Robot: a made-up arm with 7 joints.
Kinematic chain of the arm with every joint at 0, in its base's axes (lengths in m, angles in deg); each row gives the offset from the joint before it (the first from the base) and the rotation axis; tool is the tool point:
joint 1: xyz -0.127 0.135 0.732 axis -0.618 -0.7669 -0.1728
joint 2: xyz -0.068 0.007 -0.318 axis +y
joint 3: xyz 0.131 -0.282 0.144 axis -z
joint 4: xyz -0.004 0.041 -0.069 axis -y
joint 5: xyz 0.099 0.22 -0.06 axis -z
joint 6: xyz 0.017 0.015 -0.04 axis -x
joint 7: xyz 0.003 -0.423 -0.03 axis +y
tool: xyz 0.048 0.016 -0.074
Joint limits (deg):
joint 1: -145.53..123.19
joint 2: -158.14..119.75
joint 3: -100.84..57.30
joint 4: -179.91..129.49
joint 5: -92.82..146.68
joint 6: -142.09..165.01
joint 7: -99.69..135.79
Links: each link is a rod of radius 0.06 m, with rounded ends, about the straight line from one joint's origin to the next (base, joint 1, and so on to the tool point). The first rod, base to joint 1, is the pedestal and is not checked.
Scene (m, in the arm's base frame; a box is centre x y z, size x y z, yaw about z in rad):
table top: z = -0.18
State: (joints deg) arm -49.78 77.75 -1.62 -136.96 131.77 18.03 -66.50
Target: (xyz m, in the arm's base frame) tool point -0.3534 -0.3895 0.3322
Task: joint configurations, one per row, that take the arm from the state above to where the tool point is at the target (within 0.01 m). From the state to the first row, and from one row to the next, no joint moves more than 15 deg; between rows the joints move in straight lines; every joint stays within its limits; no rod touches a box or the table.
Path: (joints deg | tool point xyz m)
1: -52.61 73.84 -14.13 -127.33 129.43 5.68 -63.72 | -0.1197 0.5154 0.4441
2: -55.44 69.94 -26.65 -117.69 127.09 -6.67 -60.93 | 0.0081 0.3446 0.5489
3: -58.28 66.03 -39.16 -108.06 124.75 -19.03 -58.15 | 0.0536 0.1080 0.5924
4: -61.11 62.13 -51.67 -98.43 122.41 -31.38 -55.37 | -0.0003 -0.1334 0.5576
5: -63.94 58.22 -64.19 -88.79 120.07 -43.73 -52.59 | -0.1461 -0.3148 0.4576
6: -66.77 54.32 -76.70 -79.16 117.73 -56.08 -49.80 | -0.3533 -0.3895 0.3322

